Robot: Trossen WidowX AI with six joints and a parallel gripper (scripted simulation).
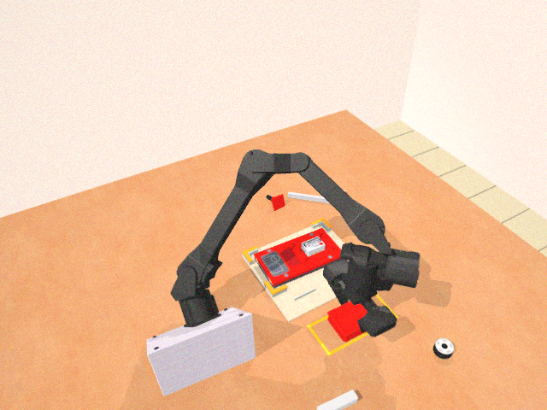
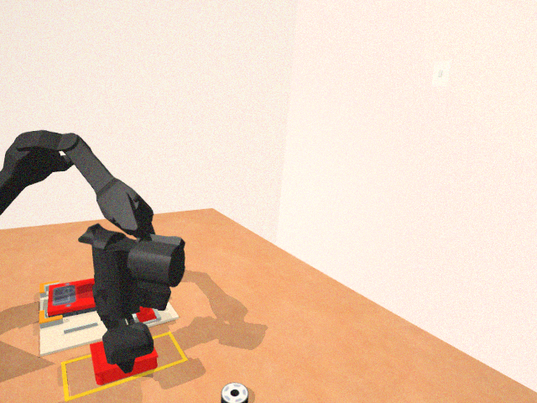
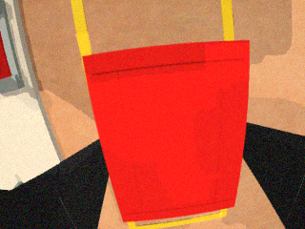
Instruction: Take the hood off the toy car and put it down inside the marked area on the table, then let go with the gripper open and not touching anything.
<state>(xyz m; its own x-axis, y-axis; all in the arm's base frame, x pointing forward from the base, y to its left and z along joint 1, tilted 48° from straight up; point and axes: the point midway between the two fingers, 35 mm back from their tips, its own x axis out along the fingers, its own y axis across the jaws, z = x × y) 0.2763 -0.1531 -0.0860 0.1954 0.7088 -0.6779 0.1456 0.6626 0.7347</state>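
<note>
My gripper tip is 1 cm below the red hood. Also, from my gripper tip: white wheel 10 cm ahead, 17 cm to the right; then pale baseplate 3 cm ahead, 20 cm to the left; then white bar 20 cm ahead, 37 cm to the left.
</note>
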